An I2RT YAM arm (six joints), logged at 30 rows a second.
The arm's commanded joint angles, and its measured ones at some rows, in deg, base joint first. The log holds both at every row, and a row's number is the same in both.
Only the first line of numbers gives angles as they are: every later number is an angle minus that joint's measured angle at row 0.
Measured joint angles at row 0:
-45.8 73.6 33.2 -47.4 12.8 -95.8
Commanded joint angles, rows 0 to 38:
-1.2 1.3 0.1 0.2 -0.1 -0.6
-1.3 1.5 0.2 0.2 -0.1 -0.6
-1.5 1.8 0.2 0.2 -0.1 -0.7
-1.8 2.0 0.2 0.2 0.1 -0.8
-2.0 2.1 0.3 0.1 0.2 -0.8
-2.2 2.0 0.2 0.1 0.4 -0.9
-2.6 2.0 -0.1 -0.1 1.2 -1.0
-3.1 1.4 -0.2 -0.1 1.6 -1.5
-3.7 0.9 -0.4 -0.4 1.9 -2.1
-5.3 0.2 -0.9 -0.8 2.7 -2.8
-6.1 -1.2 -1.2 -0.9 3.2 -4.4
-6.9 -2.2 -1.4 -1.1 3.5 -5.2
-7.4 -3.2 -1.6 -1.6 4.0 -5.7
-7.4 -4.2 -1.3 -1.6 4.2 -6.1
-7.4 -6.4 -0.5 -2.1 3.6 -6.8
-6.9 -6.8 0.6 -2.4 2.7 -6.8
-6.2 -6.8 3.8 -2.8 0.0 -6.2
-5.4 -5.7 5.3 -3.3 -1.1 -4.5
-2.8 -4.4 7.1 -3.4 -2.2 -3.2
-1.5 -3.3 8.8 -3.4 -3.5 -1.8
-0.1 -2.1 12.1 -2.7 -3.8 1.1
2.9 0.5 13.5 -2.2 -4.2 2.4
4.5 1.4 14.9 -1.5 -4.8 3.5
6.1 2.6 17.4 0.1 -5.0 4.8
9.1 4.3 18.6 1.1 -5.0 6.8
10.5 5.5 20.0 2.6 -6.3 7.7
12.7 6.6 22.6 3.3 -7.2 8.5
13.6 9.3 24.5 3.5 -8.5 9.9
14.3 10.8 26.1 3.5 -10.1 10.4
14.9 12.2 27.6 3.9 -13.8 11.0
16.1 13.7 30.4 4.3 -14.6 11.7
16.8 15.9 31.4 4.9 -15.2 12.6
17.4 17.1 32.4 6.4 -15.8 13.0
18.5 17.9 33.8 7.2 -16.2 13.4
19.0 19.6 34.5 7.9 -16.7 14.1
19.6 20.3 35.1 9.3 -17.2 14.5
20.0 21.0 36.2 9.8 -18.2 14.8
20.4 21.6 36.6 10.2 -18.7 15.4
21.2 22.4 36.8 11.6 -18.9 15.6
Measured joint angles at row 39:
19.6 22.1 34.3 7.7 -14.6 12.7
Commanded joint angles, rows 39 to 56:
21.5 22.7 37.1 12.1 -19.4 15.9
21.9 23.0 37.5 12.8 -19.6 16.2
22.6 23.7 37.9 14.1 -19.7 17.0
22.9 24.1 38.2 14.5 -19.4 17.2
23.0 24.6 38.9 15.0 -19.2 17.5
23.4 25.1 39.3 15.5 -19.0 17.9
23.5 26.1 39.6 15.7 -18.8 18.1
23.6 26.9 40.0 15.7 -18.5 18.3
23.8 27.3 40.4 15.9 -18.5 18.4
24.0 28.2 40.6 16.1 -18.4 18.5
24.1 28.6 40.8 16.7 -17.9 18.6
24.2 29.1 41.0 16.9 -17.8 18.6
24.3 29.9 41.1 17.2 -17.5 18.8
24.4 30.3 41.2 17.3 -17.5 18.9
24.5 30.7 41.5 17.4 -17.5 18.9
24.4 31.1 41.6 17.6 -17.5 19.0
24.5 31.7 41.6 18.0 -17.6 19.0
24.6 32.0 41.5 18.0 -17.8 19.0
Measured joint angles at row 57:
24.0 32.0 39.6 16.2 -16.5 17.8
